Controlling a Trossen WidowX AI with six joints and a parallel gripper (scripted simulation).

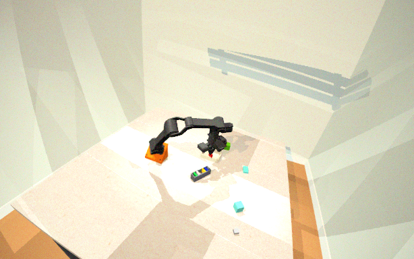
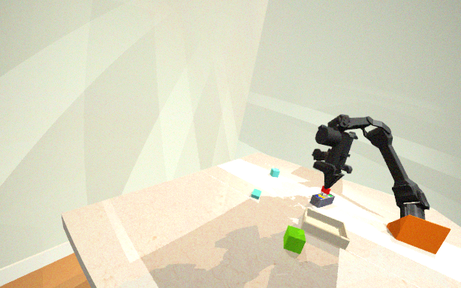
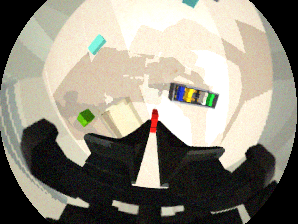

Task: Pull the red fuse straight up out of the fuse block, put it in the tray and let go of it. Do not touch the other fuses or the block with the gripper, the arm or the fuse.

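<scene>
The beige tray is 10 mm behind my gripper tip, 110 mm to the left of it and 100 mm below it. From my gripper tip the other things lie so: red fuse 10 mm below.
</scene>
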